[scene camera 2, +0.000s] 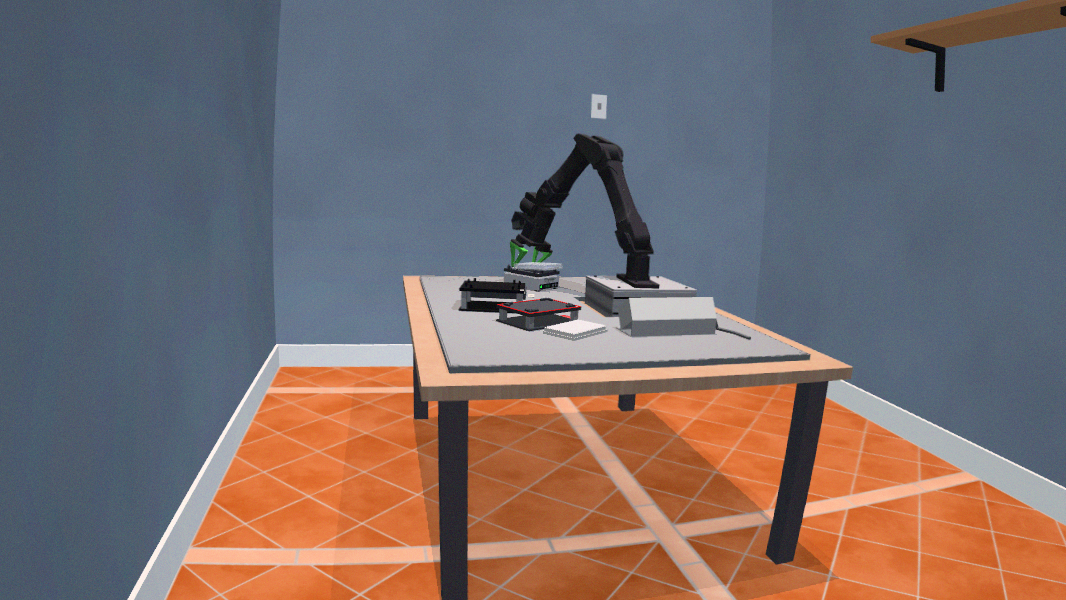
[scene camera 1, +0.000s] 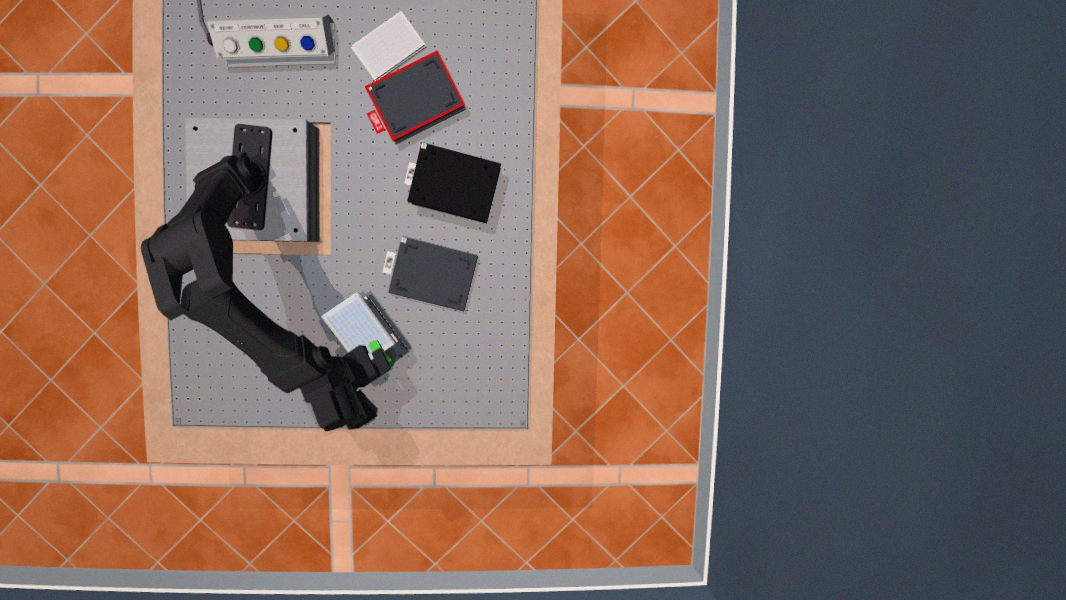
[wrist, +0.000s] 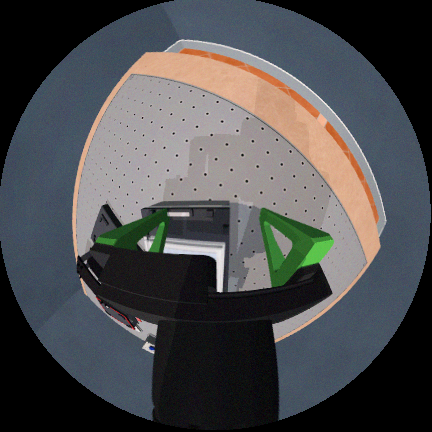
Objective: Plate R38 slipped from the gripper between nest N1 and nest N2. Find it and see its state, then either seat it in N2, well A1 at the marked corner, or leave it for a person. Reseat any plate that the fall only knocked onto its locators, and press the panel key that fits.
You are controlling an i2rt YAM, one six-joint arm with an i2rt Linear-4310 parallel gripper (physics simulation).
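Seen in the pictures: gripper, between the fingertips: (scene camera 2: 523, 267) (scene camera 1: 374, 373) (wrist: 213, 212); arm's base, origin of its link: (scene camera 2: 636, 282) (scene camera 1: 250, 177).
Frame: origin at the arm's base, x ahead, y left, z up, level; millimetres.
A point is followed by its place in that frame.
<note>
A clear-white plate with pale blue wells (scene camera 1: 356, 323) @(z 9, x 234, y -262 mm) (scene camera 2: 540, 266) @(z 8, x 239, y -212 mm) (wrist: 194, 247) @(z 3, x 266, y -334 mm) lies on top of a grey device with a dark top (scene camera 1: 385, 319) @(z -32, x 283, y -254 mm) (scene camera 2: 531, 279) @(z -34, x 262, y -228 mm) (wrist: 200, 227) @(z -14, x 273, y -346 mm). It sits off to one side, leaving a strip of dark top bare; its exact tilt and marked corner cannot be told. My gripper (scene camera 1: 381, 354) @(z -17, x 272, y -366 mm) (scene camera 2: 526, 261) @(z -17, x 272, y -366 mm) (wrist: 213, 212) @(z -17, x 272, y -366 mm) is open, with green fingers, above one end of the plate and device. A grey nest (scene camera 1: 432, 273) @(z -51, x 367, y -149 mm) and a black nest (scene camera 1: 453, 183) @(z -10, x 394, y 36 mm) (scene camera 2: 492, 286) @(z -10, x 399, y 56 mm) show no plate on them; their tags are too small to read. The key panel (scene camera 1: 272, 38) @(z -2, x 15, y 273 mm) (scene camera 2: 671, 316) @(z -24, x 11, y 326 mm) has white, green, yellow and blue keys.
A red-edged nest (scene camera 1: 415, 96) @(z -29, x 298, y 202 mm) (scene camera 2: 538, 306) @(z -29, x 300, y 214 mm) with a red tag stands beside a flat white plate-like piece (scene camera 1: 387, 44) @(z -54, x 226, y 306 mm) (scene camera 2: 574, 328) @(z -54, x 234, y 325 mm) on the perforated mat (scene camera 1: 223, 387) @(z -68, x -56, y -444 mm). The arm's raised base block (scene camera 1: 290, 186) @(z 0, x 79, y -8 mm) (scene camera 2: 607, 298) @(z -31, x 102, y 82 mm) stands left of the nests.
</note>
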